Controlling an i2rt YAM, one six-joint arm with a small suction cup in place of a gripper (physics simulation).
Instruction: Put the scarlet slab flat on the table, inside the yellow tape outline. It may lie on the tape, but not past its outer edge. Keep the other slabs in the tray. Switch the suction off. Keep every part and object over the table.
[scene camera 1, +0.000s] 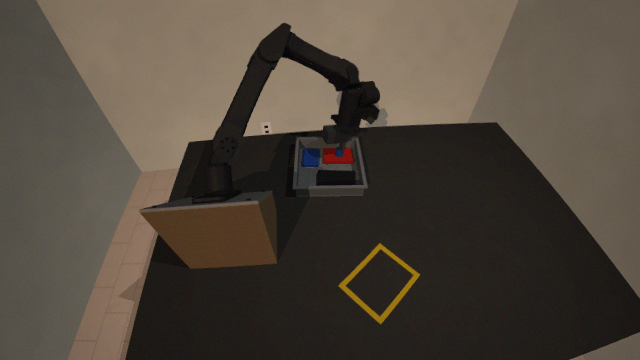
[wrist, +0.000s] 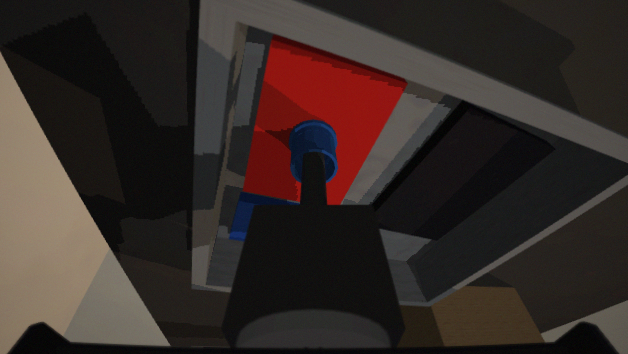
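Where they show: end effector, tool point: (scene camera 1: 338, 156) (wrist: 313, 135); arm's base, origin of the base link: (scene camera 1: 220, 197).
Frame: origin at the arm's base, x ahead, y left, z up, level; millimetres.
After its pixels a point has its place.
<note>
The scarlet slab (scene camera 1: 330, 156) @[x 313, y 269, z -158 mm] (wrist: 330, 95) @[x 376, y 274, z -161 mm] lies flat in the back right part of the grey tray (scene camera 1: 330, 188) @[x 282, y 97, z -127 mm] (wrist: 425, 55) @[x 414, y 252, z -125 mm]. My suction cup (scene camera 1: 339, 153) (wrist: 313, 150), blue on a dark stem, is pressed on the slab's upper face and holds it. The slab's underside is hidden, so I cannot tell whether it touches the tray floor. A blue slab (scene camera 1: 310, 157) @[x 243, y 279, z -163 mm] (wrist: 240, 222) @[x 250, y 320, z -163 mm] lies left of it in scene camera 1, partly hidden by my tool in the wrist view. A black slab (scene camera 1: 336, 177) @[x 316, y 171, z -163 mm] (wrist: 450, 170) @[x 334, y 173, z -163 mm] lies near the tray's front wall. The yellow tape outline (scene camera 1: 360, 265) @[x 324, y -136, z -174 mm] is on the table.
The tray's walls stand close around the slabs. A wooden box-shaped base (scene camera 1: 230, 232) @[x 31, y -96, z -3 mm] (wrist: 480, 310) @[x 112, y -11, z -140 mm] under my arm stands to the left of the tray in scene camera 1. The table's back edge (scene camera 1: 425, 125) @[x 759, y 426, z -173 mm] runs just behind the tray, with a wall beyond.
</note>
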